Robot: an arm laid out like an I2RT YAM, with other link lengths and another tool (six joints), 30 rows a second.
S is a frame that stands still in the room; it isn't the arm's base.
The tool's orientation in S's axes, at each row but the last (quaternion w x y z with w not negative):
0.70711 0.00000 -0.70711 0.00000
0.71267 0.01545 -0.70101 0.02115
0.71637 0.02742 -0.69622 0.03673
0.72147 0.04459 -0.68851 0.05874
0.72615 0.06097 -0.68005 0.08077
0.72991 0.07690 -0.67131 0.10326
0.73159 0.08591 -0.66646 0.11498
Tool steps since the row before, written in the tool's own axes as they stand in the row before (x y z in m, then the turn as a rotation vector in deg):
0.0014 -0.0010 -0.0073 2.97 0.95 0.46
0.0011 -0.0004 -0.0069 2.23 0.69 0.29
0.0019 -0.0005 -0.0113 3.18 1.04 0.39
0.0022 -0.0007 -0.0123 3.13 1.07 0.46
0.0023 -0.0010 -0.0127 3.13 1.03 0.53
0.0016 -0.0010 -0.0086 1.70 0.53 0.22
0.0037 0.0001 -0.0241 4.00 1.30 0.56
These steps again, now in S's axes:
0.0073 -0.0010 0.0014 -0.46 0.95 2.97
0.0069 0.0000 0.0010 -0.29 0.69 2.23
0.0113 0.0006 0.0016 -0.39 1.05 3.18
0.0124 0.0011 0.0016 -0.47 1.06 3.13
0.0128 0.0016 0.0015 -0.53 1.01 3.14
0.0087 0.0013 0.0009 -0.22 0.54 1.70
0.0233 0.0070 0.0013 -0.56 1.31 4.00

